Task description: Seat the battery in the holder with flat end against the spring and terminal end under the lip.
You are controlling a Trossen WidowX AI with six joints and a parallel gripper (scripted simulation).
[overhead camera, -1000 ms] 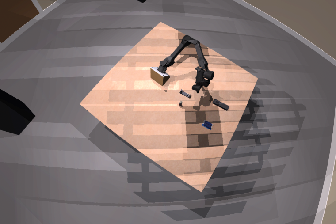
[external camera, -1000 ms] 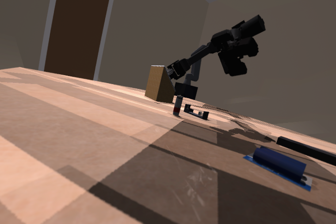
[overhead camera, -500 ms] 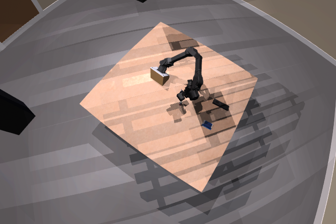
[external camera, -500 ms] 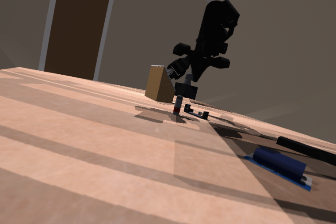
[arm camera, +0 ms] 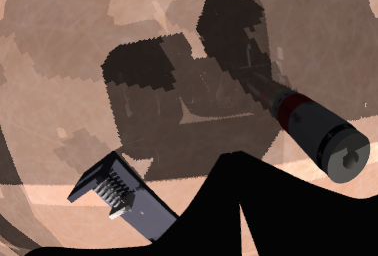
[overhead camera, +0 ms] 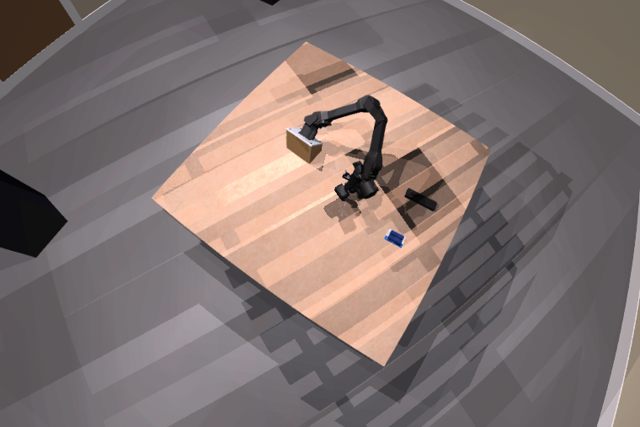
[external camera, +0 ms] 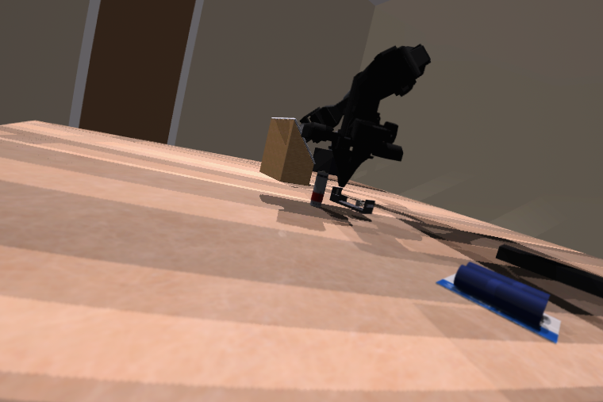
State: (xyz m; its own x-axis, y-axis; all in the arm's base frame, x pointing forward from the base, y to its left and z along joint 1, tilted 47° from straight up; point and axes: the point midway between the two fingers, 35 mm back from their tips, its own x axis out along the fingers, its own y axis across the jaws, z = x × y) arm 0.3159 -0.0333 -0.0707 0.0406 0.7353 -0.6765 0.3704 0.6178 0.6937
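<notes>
The battery is 4 cm to the right of my gripper tip, 1 cm below it and 1 cm behind it. From my gripper tip the other things lie so: card 29 cm ahead, 6 cm to the right, 4 cm below.
</notes>
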